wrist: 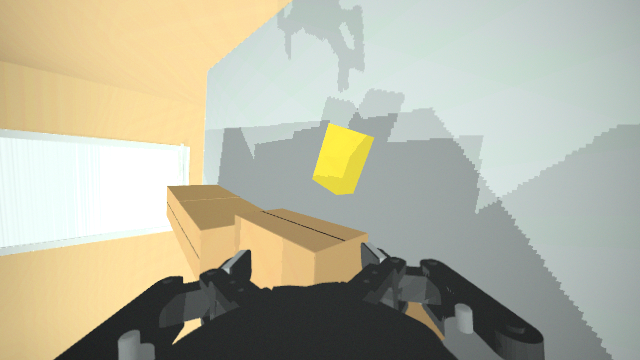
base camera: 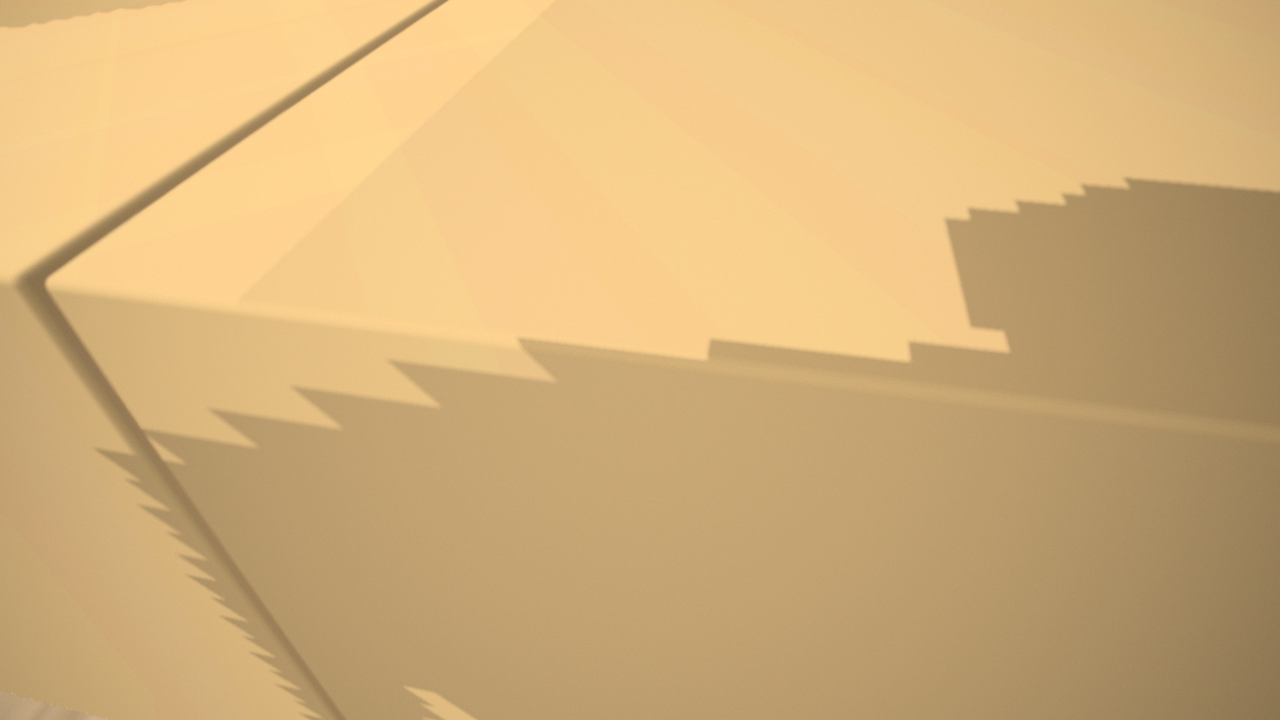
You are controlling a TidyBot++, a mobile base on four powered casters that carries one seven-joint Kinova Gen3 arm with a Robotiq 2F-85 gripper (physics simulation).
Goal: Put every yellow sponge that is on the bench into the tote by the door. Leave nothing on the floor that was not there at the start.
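Frame: origin at the arm's base, x left, y back, z up, level; centimetres.
Where they show: gripper, between the fingertips: (wrist: 307, 258).
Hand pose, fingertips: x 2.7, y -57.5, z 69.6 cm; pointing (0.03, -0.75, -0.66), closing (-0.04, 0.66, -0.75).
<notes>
After its pixels a point has its place.
A yellow sponge (wrist: 342, 159) @(x -6.5, y -64.7, z 56.2 cm) rests tilted in the picture on the grey bench top (wrist: 550, 65) @(x -14.0, y -43.6, z 51.7 cm), a little above the centre of the wrist view. My gripper (wrist: 307, 258) @(x 2.7, y -57.5, z 69.6 cm) is open, with its fingers wide apart at the bottom of the wrist view. The sponge is beyond the fingertips, up and slightly to the right in that view, and apart from them. Cardboard boxes show between and beyond the fingers. The sponge does not show in the base camera view. The tote and the door do not show in either view.
A cardboard box (wrist: 340, 260) @(x 7.8, y -63.0, z 58.8 cm) shows between the fingers, with another box (wrist: 215, 207) @(x 4.3, y -104.4, z 62.7 cm) to its left. A tan wall (wrist: 100, 100) @(x -66.7, y -277.6, z 97.3 cm) with a bright window (wrist: 90, 190) @(x 5.5, y -289.1, z 103.8 cm) is at the left. Close tan surfaces with a dark seam, seemingly a box (base camera: 671, 537) @(x -1.2, y -18.9, z -17.2 cm), fill most of the base camera view.
</notes>
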